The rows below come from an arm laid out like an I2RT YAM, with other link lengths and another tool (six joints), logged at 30 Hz.
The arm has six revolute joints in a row. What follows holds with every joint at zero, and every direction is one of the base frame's.
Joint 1 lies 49.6 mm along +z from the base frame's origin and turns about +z.
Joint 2 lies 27.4 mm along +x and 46.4 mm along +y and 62.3 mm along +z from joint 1 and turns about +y.
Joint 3 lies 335.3 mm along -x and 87.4 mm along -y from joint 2 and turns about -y.
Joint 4 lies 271.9 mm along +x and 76.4 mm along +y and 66.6 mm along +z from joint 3 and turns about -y.
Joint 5 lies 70.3 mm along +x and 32.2 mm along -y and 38.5 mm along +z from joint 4 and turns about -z.
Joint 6 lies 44.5 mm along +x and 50.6 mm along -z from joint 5 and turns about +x.
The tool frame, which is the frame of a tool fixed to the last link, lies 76.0 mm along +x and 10.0 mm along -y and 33.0 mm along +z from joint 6; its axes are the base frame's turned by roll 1.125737, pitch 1.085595 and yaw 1.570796 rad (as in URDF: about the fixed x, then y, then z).
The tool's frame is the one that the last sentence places.
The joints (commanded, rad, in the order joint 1, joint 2, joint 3, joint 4, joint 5, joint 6), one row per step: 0.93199 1.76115 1.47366 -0.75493 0.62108 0.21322; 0.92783 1.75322 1.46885 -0.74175 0.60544 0.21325; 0.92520 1.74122 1.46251 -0.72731 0.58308 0.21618; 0.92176 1.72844 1.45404 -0.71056 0.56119 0.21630; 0.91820 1.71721 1.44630 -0.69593 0.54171 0.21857; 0.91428 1.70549 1.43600 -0.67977 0.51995 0.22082; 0.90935 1.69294 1.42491 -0.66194 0.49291 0.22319; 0.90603 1.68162 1.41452 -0.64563 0.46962 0.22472; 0.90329 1.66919 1.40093 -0.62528 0.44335 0.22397; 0.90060 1.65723 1.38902 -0.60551 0.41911 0.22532
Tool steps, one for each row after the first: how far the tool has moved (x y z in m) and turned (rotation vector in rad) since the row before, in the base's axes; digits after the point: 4 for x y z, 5 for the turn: 0.0003 -0.0005 0.0018 0.02112 0.00103 0.00381; -0.0010 -0.0001 0.0028 0.02957 0.00316 0.00708; -0.0008 -0.0004 0.0026 0.02796 0.00196 0.00839; -0.0006 -0.0006 0.0022 0.02579 0.00200 0.00576; -0.0008 -0.0007 0.0015 0.02637 0.00361 0.00701; -0.0008 -0.0006 0.0015 0.03027 0.00571 0.00935; -0.0011 -0.0003 0.0014 0.02607 0.00422 0.00968; -0.0016 0.0002 0.0010 0.02732 0.00424 0.01405; -0.0014 0.0002 0.0016 0.02809 0.00267 0.01174
